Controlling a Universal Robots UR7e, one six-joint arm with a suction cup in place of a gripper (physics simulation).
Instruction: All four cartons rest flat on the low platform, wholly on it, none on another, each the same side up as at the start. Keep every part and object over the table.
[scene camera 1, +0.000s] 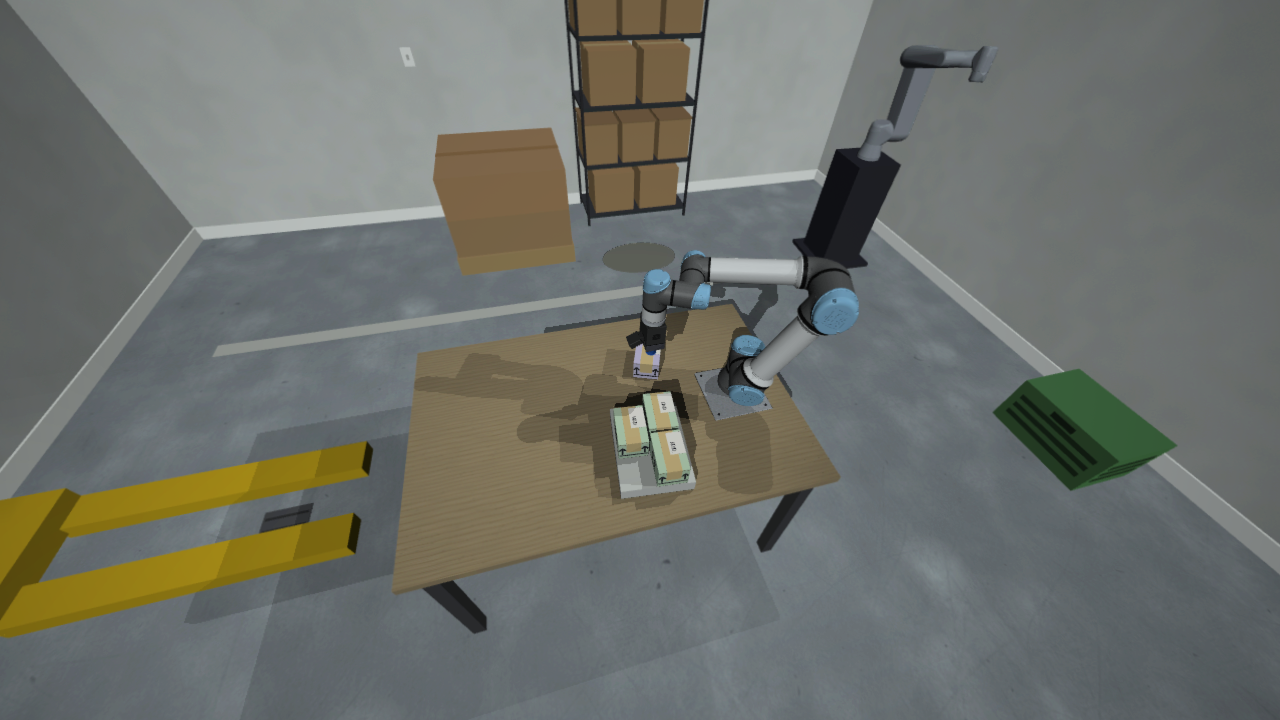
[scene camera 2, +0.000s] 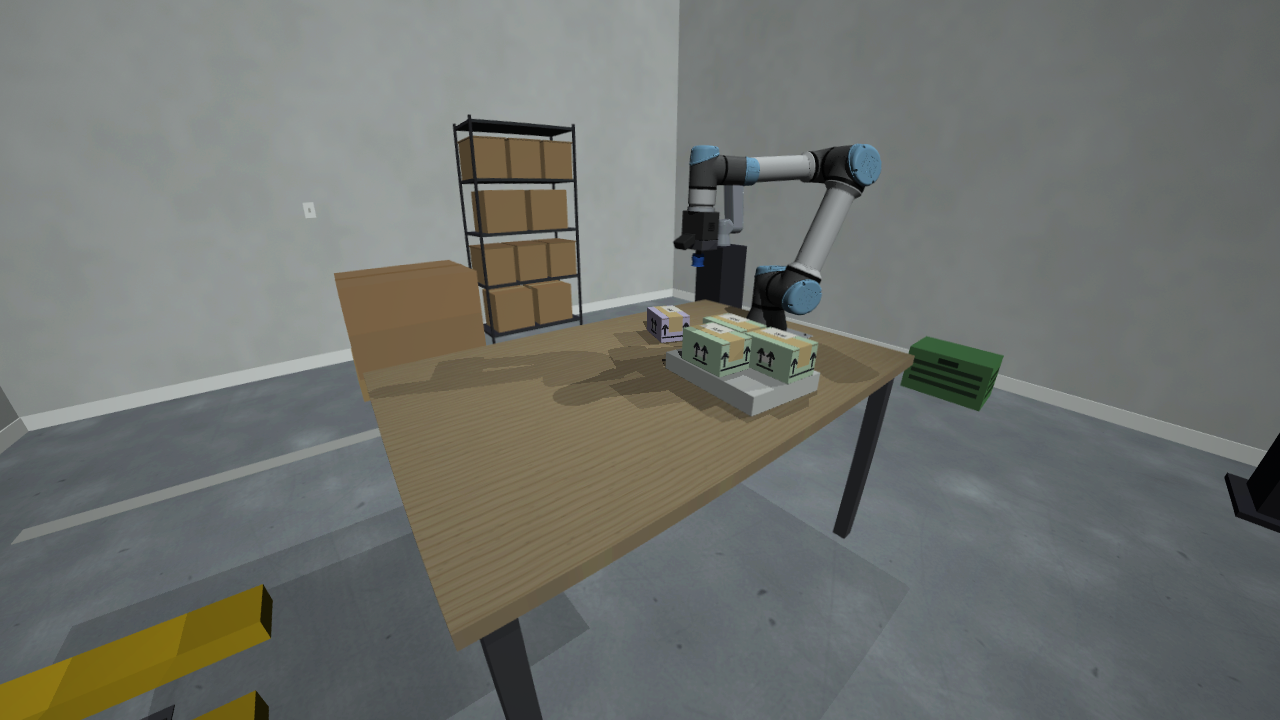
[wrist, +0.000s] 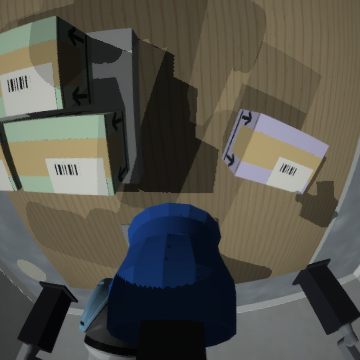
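Note:
Three green cartons stand on the low grey platform (scene camera 1: 633, 479) (scene camera 2: 776, 399) (wrist: 132, 100): one carton (scene camera 1: 631, 431) (scene camera 2: 716, 349) (wrist: 30, 50) at the left, one carton (scene camera 1: 661, 411) (scene camera 2: 733, 319) (wrist: 55, 147) at the back right, one carton (scene camera 1: 671, 456) (scene camera 2: 784, 355) (wrist: 4, 177) at the front right. The platform's front left corner is bare. A lilac carton (scene camera 1: 646, 365) (scene camera 2: 667, 325) (wrist: 275, 152) stands on the table behind the platform, label up, turned at an angle in the wrist view. My gripper (scene camera 1: 651, 351) (scene camera 2: 698, 262) (wrist: 174, 217), a blue suction cup, hangs above the table near the lilac carton, apart from it, and holds nothing.
The wooden table (scene camera 1: 501, 483) (scene camera 2: 537, 465) carries the arm's base plate (scene camera 1: 707, 394) right of the cartons. A shelf rack (scene camera 1: 637, 100) (scene camera 2: 575, 223), a large brown box (scene camera 1: 505, 197) (scene camera 2: 411, 313) and a green crate (scene camera 1: 1083, 429) (scene camera 2: 953, 371) stand on the floor beyond the table.

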